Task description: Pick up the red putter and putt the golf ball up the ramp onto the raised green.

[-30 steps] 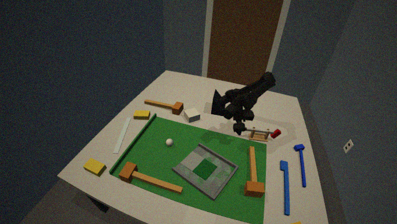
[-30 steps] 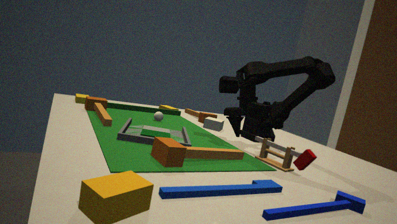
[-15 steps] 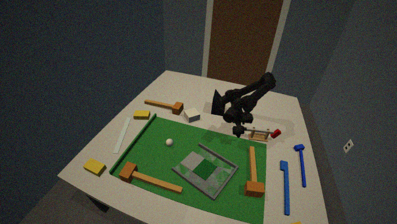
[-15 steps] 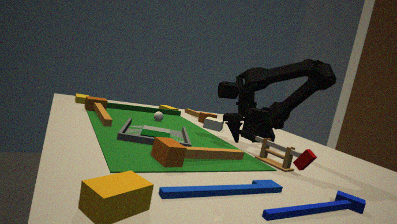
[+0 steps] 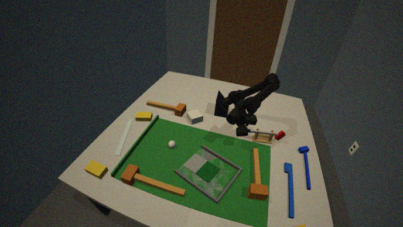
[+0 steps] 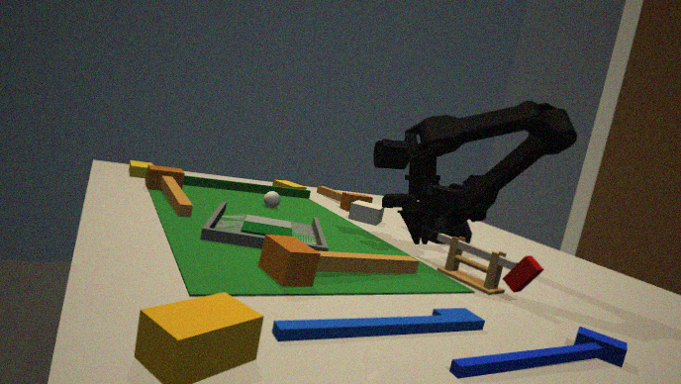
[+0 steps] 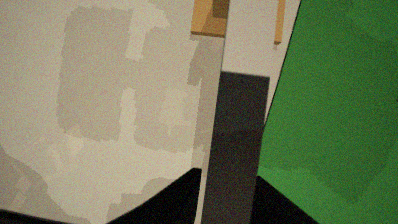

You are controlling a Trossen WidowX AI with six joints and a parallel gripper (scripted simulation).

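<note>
Now: the white block 320 mm to the right of my gripper tip, 60 mm behind it and 10 mm below it. Also, from my gripper tip: white golf ball: 350 mm to the right, 210 mm ahead, 10 mm below; then wooden stand: 130 mm to the left, 20 mm behind; then red putter: 110 mm to the left, 30 mm behind, 30 mm above.
</note>
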